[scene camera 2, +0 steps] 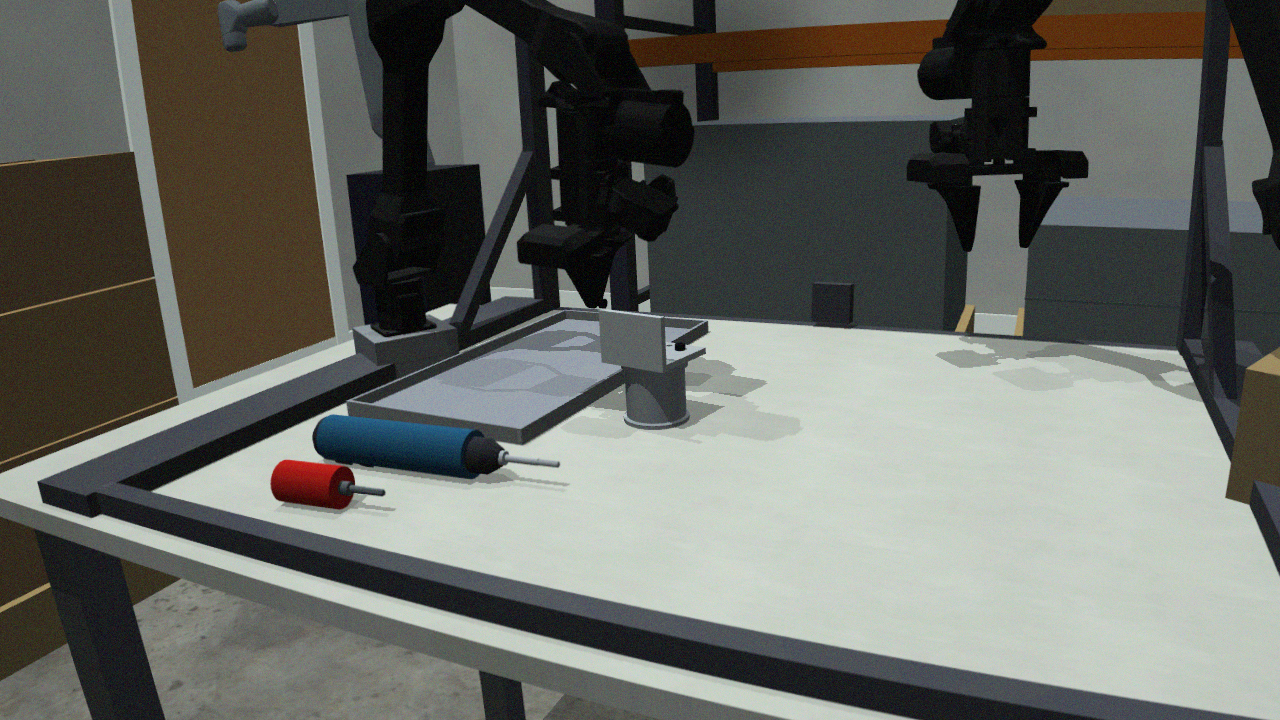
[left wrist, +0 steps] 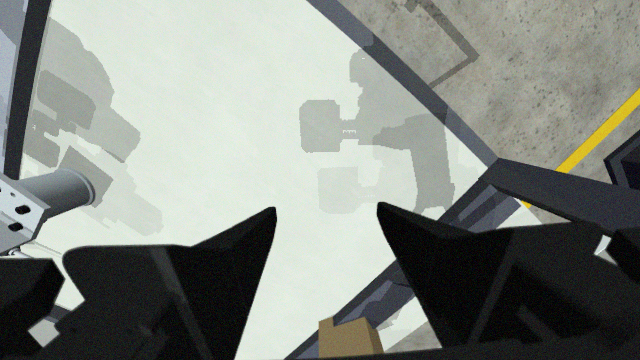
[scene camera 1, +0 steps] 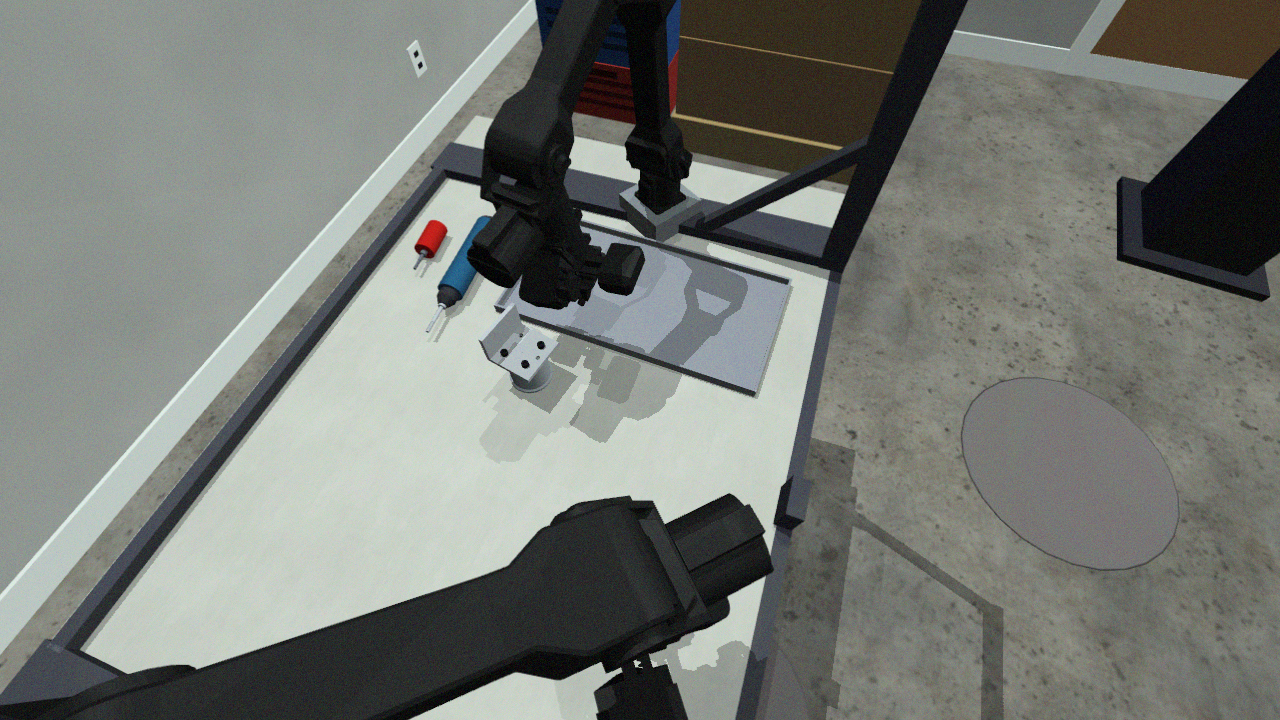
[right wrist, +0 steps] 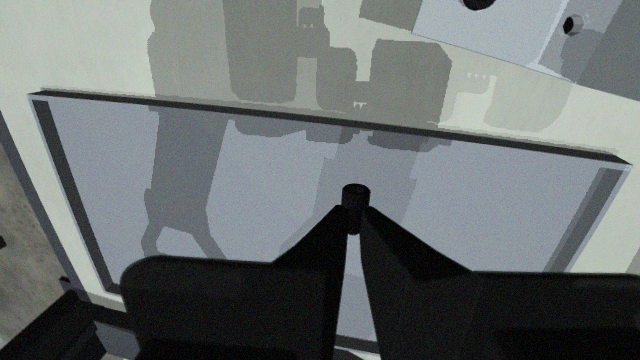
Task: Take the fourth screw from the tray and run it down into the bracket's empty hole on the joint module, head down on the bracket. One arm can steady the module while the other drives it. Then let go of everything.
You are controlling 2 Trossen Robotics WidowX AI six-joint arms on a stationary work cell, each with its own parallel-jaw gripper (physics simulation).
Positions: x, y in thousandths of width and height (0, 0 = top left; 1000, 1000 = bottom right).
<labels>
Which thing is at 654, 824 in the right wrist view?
My right gripper.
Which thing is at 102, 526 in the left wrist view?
A joint module.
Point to a dark slanted brace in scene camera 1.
665, 215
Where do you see a red driver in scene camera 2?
At 253, 674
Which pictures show my right gripper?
Scene camera 2, scene camera 1 and the right wrist view only.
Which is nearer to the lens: the red driver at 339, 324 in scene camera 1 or the joint module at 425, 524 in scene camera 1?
The joint module.
</labels>
